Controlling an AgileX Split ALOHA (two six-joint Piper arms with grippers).
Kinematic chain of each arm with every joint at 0, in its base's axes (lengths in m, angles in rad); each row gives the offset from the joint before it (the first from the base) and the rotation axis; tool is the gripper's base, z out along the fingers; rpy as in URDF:
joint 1: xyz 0 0 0.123 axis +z
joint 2: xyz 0 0 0 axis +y
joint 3: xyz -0.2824 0 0.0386 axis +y
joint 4: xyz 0.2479 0 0.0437 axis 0.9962 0 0.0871
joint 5: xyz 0 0 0 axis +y
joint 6: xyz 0.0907 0 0.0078 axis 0.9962 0 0.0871
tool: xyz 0 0 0 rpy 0 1.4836 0
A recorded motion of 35 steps. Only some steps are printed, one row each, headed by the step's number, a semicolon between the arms.
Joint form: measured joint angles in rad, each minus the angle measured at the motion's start. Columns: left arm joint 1, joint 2, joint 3, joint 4, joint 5, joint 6; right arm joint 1, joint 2, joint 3, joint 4, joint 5, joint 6.
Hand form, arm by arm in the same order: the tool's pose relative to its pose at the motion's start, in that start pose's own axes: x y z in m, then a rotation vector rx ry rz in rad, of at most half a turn. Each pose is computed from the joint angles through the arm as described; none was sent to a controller.
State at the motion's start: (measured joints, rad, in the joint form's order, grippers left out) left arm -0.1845 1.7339 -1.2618 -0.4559 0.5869 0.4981; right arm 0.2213 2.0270 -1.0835 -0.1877 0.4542 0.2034
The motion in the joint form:
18: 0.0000 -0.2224 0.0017 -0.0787 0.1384 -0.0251; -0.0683 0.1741 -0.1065 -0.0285 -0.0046 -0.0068
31: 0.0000 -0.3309 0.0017 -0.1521 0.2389 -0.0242; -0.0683 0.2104 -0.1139 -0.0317 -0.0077 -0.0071
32: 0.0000 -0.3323 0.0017 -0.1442 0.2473 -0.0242; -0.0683 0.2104 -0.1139 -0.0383 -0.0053 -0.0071
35: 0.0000 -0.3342 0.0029 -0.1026 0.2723 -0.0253; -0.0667 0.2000 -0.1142 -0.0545 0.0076 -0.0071
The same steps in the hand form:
18: -0.0110 -0.0285 -0.0825 0.0895 -0.1106 -0.0232; -0.0079 -0.0230 0.0498 0.0286 0.0658 0.0278
31: -0.0082 -0.0469 -0.1233 0.1767 -0.1455 -0.0303; -0.0042 -0.0222 0.0617 0.0288 0.0914 0.0223
32: -0.0072 -0.0470 -0.1237 0.1750 -0.1372 -0.0237; -0.0040 -0.0225 0.0617 0.0318 0.0933 0.0162
35: -0.0037 -0.0457 -0.1235 0.1572 -0.1035 0.0050; -0.0050 -0.0230 0.0579 0.0404 0.0941 0.0008

